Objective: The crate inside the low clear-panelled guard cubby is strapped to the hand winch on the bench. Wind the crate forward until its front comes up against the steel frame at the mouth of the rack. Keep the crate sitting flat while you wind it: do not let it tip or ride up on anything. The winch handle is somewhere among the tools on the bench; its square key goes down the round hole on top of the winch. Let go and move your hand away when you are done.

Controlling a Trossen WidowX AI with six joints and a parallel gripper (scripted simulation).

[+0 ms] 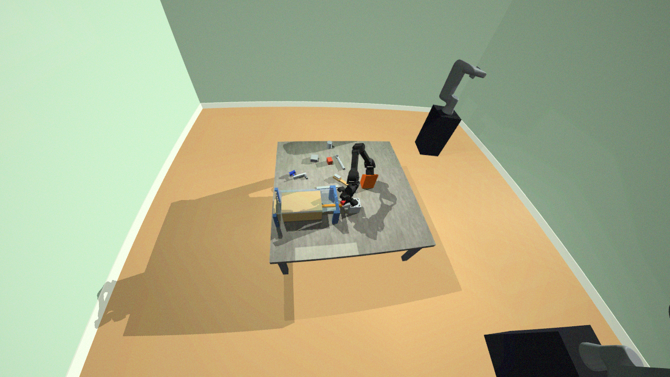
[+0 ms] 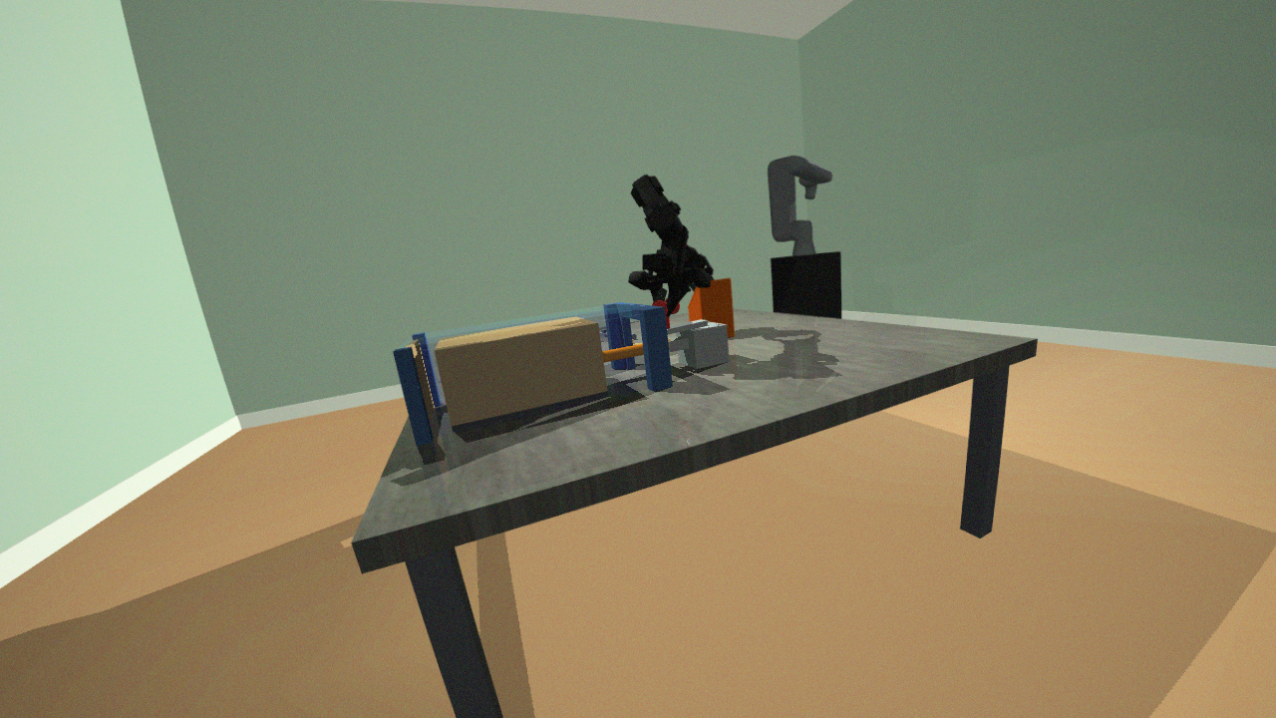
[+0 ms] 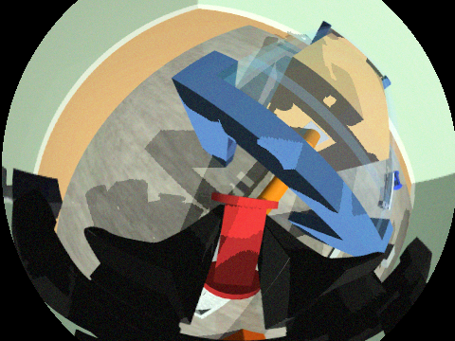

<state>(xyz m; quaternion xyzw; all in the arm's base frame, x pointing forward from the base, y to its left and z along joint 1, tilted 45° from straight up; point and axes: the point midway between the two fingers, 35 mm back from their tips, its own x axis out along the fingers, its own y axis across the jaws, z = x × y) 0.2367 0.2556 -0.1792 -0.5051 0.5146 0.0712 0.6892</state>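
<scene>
My gripper tip is now 12 cm past the grey winch, 6 cm to the left of it and 10 cm above it. Round my gripper tip: tan-handled tool 1 cm behind, 34 cm to the right, 11 cm below; then red knob 1 cm behind, 1 cm to the right; then grey bar 11 cm ahead, 26 cm to the right, 13 cm below.
</scene>
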